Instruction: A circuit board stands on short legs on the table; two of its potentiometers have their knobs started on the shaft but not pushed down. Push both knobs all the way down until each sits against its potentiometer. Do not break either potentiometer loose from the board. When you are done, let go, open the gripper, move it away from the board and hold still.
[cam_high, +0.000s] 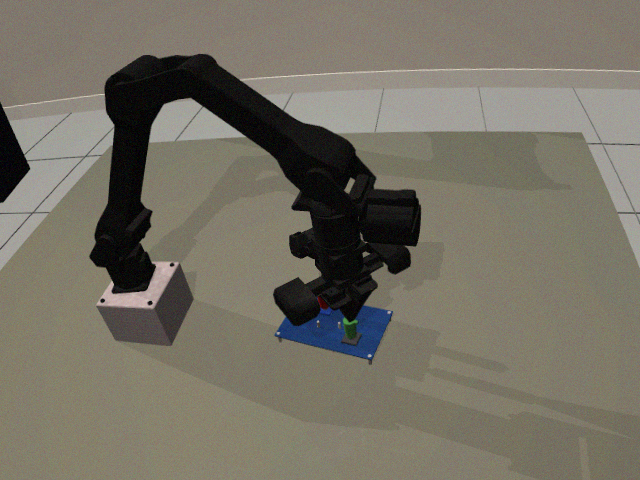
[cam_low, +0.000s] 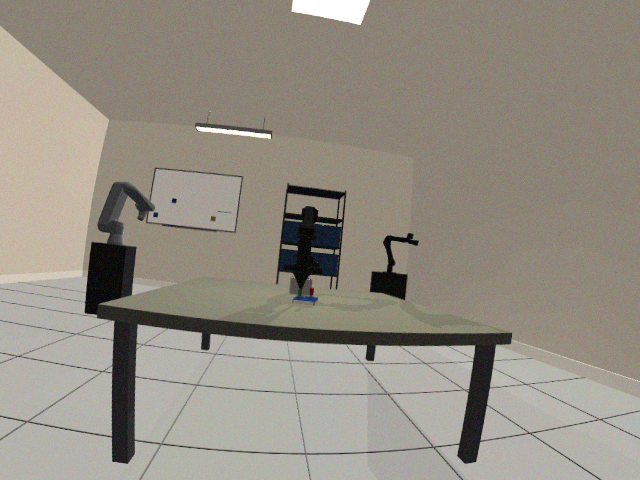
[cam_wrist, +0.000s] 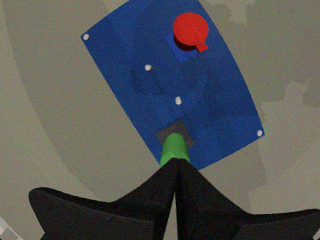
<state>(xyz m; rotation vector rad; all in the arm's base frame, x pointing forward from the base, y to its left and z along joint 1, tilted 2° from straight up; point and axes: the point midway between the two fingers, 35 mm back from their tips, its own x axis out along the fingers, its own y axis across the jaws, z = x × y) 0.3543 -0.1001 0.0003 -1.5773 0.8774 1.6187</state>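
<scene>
The green knob lies 1 cm below my gripper tip. Round my gripper tip: red knob (6 cm to the left, 4 cm behind, 1 cm below).
</scene>
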